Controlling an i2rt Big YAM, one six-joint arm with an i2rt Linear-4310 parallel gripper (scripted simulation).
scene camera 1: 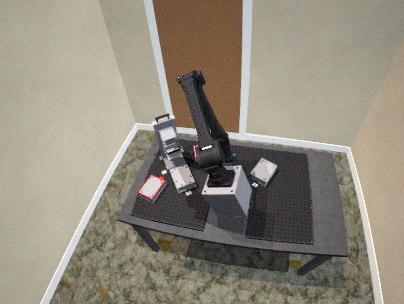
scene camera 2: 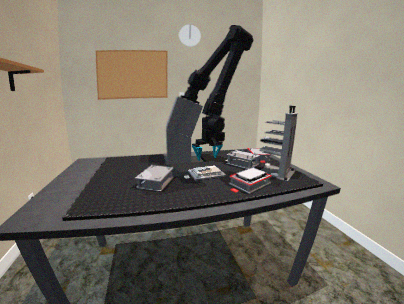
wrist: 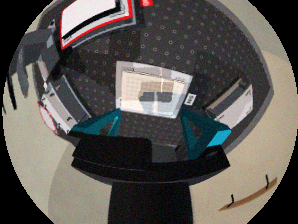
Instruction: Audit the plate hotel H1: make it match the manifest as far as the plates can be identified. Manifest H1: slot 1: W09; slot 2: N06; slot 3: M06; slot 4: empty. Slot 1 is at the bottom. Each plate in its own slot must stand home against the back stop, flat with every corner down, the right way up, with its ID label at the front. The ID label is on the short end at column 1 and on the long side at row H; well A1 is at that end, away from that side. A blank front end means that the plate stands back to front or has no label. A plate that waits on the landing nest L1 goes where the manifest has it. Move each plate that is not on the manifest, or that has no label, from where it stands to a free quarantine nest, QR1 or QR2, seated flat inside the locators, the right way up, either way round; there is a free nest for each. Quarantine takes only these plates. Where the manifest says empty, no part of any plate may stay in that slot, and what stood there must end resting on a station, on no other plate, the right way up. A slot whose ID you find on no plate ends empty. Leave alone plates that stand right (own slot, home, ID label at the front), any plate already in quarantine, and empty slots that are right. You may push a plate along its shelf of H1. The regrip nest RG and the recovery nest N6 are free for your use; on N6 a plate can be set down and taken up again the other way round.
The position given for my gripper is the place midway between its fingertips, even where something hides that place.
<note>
I see my gripper (wrist: 150,111) and a white plate (wrist: 141,91).
</note>
